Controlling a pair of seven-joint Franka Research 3 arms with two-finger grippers.
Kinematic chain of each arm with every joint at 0, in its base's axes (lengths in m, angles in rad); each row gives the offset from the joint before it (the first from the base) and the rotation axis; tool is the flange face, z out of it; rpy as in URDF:
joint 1: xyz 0 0 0.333 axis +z
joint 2: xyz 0 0 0 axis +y
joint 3: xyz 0 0 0.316 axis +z
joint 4: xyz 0.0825 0 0 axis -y
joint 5: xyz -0.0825 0 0.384 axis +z
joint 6: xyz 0 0 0 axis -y
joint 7: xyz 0.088 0 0 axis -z
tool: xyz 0 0 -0.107 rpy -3.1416 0 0
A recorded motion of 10 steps. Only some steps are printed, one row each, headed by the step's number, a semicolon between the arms.
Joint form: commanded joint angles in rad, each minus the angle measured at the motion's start. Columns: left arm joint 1, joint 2, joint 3, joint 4, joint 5, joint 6, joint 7; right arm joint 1, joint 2, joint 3, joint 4, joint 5, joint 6, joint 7.
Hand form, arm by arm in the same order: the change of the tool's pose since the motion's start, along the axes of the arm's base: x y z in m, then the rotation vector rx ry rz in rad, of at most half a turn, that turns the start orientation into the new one. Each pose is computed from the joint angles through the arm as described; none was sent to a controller.
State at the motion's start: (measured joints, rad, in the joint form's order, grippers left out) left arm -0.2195 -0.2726 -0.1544 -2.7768 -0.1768 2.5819 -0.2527; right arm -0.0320 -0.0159 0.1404 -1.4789 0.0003 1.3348 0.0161
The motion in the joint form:
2: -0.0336 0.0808 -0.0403 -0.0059 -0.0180 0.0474 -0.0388; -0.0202 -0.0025 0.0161 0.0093 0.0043 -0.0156 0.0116
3: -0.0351 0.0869 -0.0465 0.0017 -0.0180 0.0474 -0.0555; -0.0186 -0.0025 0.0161 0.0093 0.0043 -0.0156 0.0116
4: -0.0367 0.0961 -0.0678 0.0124 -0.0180 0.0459 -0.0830; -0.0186 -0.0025 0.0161 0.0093 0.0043 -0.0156 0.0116
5: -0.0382 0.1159 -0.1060 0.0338 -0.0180 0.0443 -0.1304; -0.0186 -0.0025 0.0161 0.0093 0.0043 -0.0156 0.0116
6: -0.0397 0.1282 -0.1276 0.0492 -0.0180 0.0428 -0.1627; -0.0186 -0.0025 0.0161 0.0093 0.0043 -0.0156 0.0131
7: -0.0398 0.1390 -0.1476 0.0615 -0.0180 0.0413 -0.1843; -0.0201 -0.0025 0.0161 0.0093 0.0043 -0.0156 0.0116
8: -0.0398 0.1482 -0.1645 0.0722 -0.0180 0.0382 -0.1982; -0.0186 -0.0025 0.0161 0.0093 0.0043 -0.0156 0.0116
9: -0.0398 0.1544 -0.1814 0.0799 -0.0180 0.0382 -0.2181; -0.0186 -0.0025 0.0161 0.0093 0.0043 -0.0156 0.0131
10: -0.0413 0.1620 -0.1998 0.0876 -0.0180 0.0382 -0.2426; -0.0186 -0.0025 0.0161 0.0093 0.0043 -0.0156 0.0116
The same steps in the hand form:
2: -0.0115 -0.0241 -0.0290 0.0077 0.0423 -0.0160; -0.0025 -0.0017 0.0043 0.0017 0.0041 -0.0151
3: -0.0105 -0.0280 -0.0287 0.0066 0.0423 -0.0072; -0.0026 -0.0008 0.0043 0.0017 0.0041 -0.0135
4: -0.0112 -0.0375 -0.0287 0.0078 0.0440 -0.0028; -0.0026 -0.0008 0.0043 0.0017 0.0041 -0.0135
5: -0.0124 -0.0546 -0.0293 0.0086 0.0476 0.0044; -0.0026 -0.0008 0.0043 0.0017 0.0041 -0.0135
6: -0.0126 -0.0653 -0.0289 0.0072 0.0491 0.0130; -0.0026 -0.0008 0.0043 0.0015 0.0041 -0.0150
7: -0.0135 -0.0745 -0.0291 0.0066 0.0512 0.0140; -0.0025 -0.0016 0.0043 0.0017 0.0041 -0.0150
8: -0.0145 -0.0822 -0.0293 0.0066 0.0544 0.0105; -0.0026 -0.0008 0.0043 0.0017 0.0041 -0.0135
9: -0.0161 -0.0895 -0.0292 0.0058 0.0549 0.0133; -0.0026 -0.0008 0.0043 0.0015 0.0041 -0.0150
10: -0.0186 -0.0979 -0.0296 0.0052 0.0571 0.0176; -0.0026 -0.0008 0.0043 0.0017 0.0041 -0.0135

